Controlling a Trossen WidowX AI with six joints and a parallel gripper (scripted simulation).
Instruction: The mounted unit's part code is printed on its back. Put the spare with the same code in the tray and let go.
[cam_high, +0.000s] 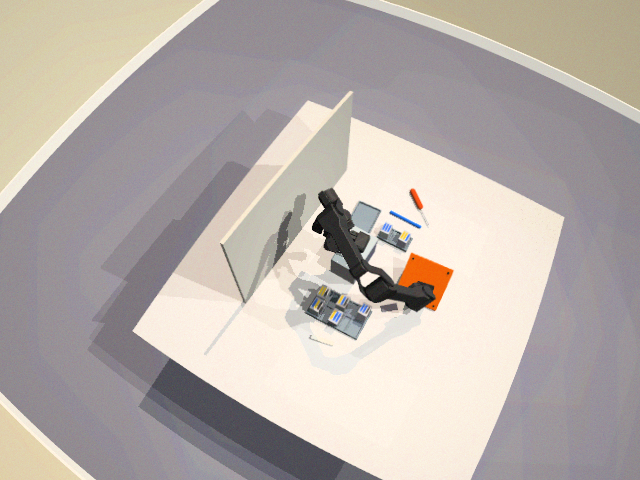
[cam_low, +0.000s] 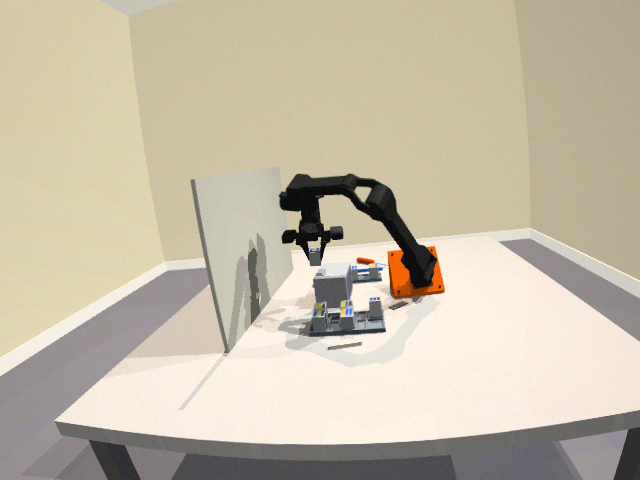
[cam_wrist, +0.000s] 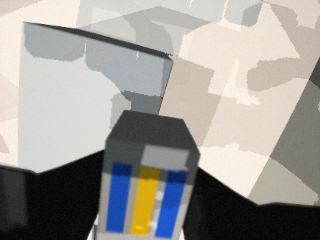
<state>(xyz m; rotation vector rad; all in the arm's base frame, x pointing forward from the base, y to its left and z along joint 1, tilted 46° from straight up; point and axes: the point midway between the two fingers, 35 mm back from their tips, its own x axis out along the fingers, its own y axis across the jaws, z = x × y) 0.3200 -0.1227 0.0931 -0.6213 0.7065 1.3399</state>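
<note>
The shallow grey tray lies 21 cm to the right of my gripper tip, 14 cm below it and 3 cm behind it. Round my gripper tip: grey unit (9 cm below, 5 cm behind, 1 cm to the right); tall grey panel (19 cm ahead, 8 cm above, 6 cm to the right); grey holder (17 cm to the right, 17 cm behind, 14 cm below).
</note>
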